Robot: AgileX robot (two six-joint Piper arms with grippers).
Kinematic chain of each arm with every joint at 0, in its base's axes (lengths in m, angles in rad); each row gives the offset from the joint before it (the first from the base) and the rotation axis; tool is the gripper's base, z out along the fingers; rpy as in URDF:
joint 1: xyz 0 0 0.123 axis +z
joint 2: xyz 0 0 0 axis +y
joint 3: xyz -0.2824 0 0.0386 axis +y
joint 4: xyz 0.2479 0 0.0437 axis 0.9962 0 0.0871
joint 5: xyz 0 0 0 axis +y
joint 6: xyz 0.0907 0 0.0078 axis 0.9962 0 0.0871
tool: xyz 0 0 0 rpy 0 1.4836 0
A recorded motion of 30 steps. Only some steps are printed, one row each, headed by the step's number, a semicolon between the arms.
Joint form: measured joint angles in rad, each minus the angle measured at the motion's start. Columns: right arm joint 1, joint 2, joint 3, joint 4, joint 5, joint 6; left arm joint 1, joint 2, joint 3, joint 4, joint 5, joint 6.
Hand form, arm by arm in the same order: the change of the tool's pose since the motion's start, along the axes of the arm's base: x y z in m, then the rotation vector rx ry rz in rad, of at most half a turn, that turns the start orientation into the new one. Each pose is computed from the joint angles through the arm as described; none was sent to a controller.
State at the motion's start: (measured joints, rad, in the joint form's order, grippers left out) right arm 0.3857 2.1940 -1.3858 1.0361 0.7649 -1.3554; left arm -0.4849 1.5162 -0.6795 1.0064 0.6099 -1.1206
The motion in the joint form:
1: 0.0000 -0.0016 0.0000 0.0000 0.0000 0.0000; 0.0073 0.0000 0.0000 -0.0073 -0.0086 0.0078
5: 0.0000 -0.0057 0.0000 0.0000 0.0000 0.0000; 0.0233 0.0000 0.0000 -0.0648 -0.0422 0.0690
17: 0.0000 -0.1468 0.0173 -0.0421 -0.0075 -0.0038; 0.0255 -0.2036 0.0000 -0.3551 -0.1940 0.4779
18: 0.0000 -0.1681 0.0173 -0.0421 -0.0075 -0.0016; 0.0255 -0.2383 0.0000 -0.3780 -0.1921 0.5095
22: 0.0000 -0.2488 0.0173 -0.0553 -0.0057 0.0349; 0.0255 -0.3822 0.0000 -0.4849 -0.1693 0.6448
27: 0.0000 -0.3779 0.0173 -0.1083 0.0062 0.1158; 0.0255 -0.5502 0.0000 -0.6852 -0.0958 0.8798
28: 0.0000 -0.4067 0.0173 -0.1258 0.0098 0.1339; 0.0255 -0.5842 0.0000 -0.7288 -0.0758 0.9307
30: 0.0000 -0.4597 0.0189 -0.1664 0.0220 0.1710; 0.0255 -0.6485 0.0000 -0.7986 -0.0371 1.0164
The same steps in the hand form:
1: 0.0000 0.0000 0.0007 0.0006 -0.0015 0.0000; 0.0005 0.0010 -0.0003 -0.0068 0.0026 0.0008
5: 0.0000 0.0000 0.0024 0.0021 -0.0053 0.0000; 0.0007 0.0014 -0.0021 -0.0354 0.0271 -0.0130
17: -0.0058 -0.0043 0.0562 0.0153 -0.1402 0.0234; -0.0170 -0.0086 0.0451 -0.1854 -0.0824 -0.2506
18: -0.0069 -0.0047 0.0651 0.0233 -0.1586 0.0214; -0.0209 -0.0073 0.0531 -0.1937 -0.1058 -0.2632
22: -0.0125 -0.0074 0.0981 0.0483 -0.2115 0.0026; -0.0404 -0.0003 0.0835 -0.2265 -0.1914 -0.3077
27: -0.0275 -0.0149 0.1478 0.0704 -0.2846 -0.0211; -0.0711 0.0090 0.1106 -0.2610 -0.2355 -0.3778
28: -0.0316 -0.0171 0.1582 0.0709 -0.3023 -0.0236; -0.0780 0.0109 0.1151 -0.2681 -0.2396 -0.3959
30: -0.0405 -0.0218 0.1761 0.0653 -0.3300 -0.0241; -0.0915 0.0147 0.1230 -0.2781 -0.2503 -0.4311

